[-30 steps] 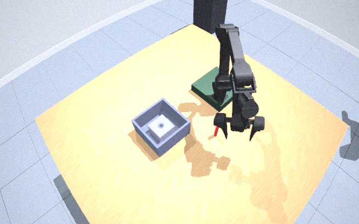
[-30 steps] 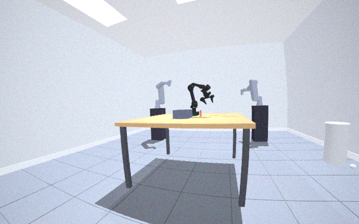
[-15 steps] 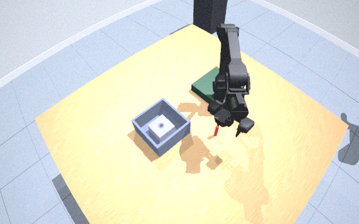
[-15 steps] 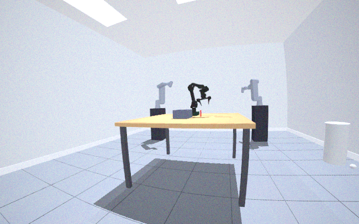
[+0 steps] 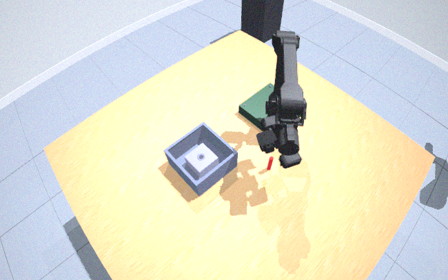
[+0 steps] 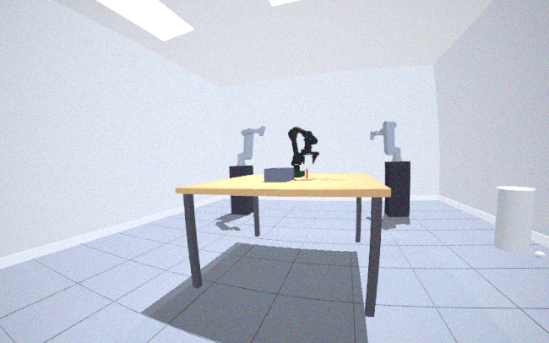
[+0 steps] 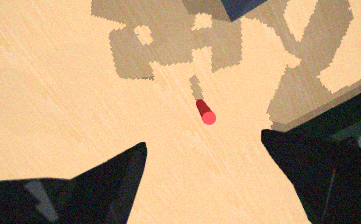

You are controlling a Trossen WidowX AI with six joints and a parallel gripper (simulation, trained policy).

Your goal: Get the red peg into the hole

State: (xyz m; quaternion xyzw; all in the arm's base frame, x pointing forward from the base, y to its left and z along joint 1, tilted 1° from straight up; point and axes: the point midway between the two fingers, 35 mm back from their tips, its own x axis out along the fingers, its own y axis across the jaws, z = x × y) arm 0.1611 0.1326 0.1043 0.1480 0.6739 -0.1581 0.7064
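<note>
The red peg lies 1 cm to the right of my gripper tip and 8 cm below it. Also, from my gripper tip: blue-grey box: 17 cm ahead, 20 cm to the right, 9 cm below; then plate: 17 cm ahead, 20 cm to the right, 7 cm below.
</note>
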